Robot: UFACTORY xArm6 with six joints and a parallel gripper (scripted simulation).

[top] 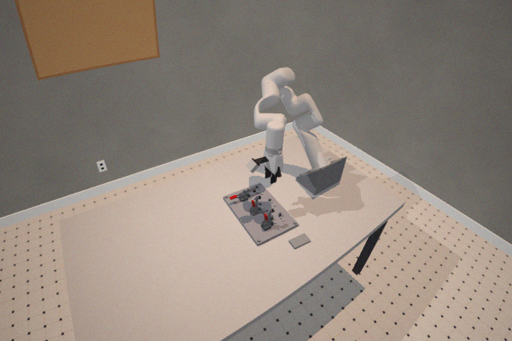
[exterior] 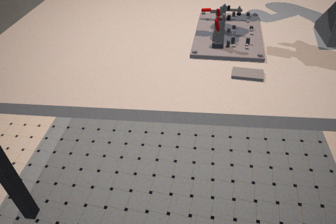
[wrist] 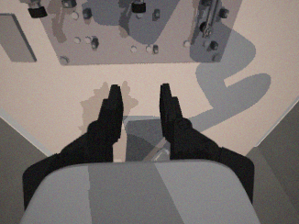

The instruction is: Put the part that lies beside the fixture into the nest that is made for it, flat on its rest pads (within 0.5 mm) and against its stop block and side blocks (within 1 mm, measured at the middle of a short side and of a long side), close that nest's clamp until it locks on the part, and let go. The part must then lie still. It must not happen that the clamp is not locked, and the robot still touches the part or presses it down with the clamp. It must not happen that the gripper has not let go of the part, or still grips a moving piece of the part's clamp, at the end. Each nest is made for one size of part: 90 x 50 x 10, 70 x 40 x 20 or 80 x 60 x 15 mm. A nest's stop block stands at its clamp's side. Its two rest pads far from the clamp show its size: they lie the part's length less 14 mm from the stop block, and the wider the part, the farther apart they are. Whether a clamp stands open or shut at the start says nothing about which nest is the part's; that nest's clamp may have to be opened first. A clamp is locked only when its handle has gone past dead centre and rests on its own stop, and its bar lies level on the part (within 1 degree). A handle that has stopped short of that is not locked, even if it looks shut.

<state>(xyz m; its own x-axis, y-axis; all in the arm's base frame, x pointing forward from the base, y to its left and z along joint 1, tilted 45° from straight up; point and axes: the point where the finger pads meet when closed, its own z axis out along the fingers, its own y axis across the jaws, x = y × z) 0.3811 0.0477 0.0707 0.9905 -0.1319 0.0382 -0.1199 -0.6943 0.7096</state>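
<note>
Now: the flat grey part 250 mm to the left of my hand, 210 mm below it and 20 mm ahead of it. Round my hand: grey fixture plate: 210 mm below, 50 mm ahead, 10 mm to the right.
</note>
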